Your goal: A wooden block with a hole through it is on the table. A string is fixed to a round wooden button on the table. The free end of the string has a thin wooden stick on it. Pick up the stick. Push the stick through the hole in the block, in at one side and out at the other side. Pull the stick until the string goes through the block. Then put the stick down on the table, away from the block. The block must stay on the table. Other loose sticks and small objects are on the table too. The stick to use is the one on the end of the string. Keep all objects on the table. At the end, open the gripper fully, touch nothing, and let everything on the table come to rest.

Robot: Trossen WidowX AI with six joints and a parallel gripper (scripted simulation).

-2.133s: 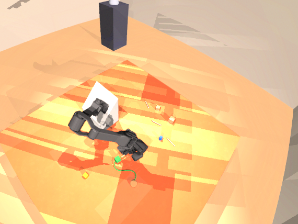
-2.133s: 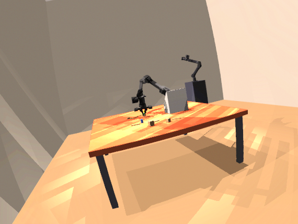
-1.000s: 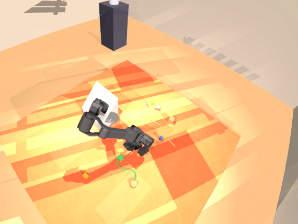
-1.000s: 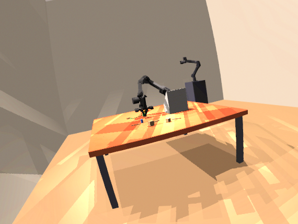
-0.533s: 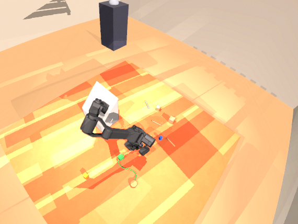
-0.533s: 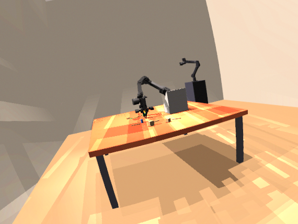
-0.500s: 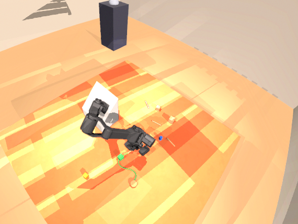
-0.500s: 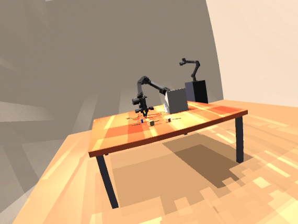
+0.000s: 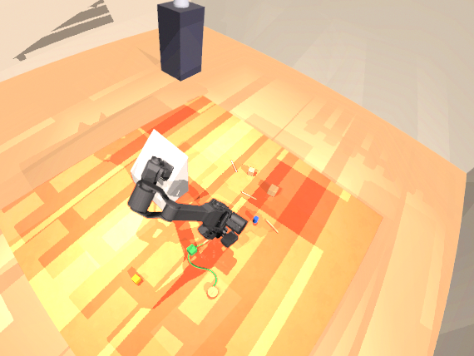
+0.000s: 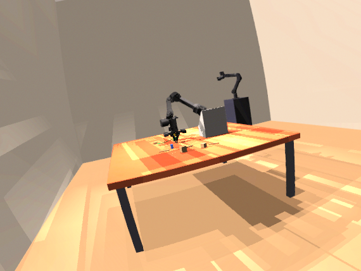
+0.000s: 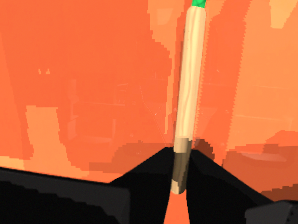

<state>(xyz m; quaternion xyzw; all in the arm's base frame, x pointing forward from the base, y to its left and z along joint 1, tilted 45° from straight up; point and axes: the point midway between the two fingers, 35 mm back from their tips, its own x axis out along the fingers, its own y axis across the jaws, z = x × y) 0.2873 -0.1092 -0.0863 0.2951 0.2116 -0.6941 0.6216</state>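
The thin wooden stick is 40 mm to the right of my gripper tip, 10 mm behind it and 10 mm above it. From my gripper tip the other things lie so: blue piece: 170 mm to the left, 90 mm ahead, 20 mm above; green block: 110 mm to the right, 20 mm behind, 20 mm above; round wooden button: 180 mm to the right, 140 mm ahead, 10 mm above.
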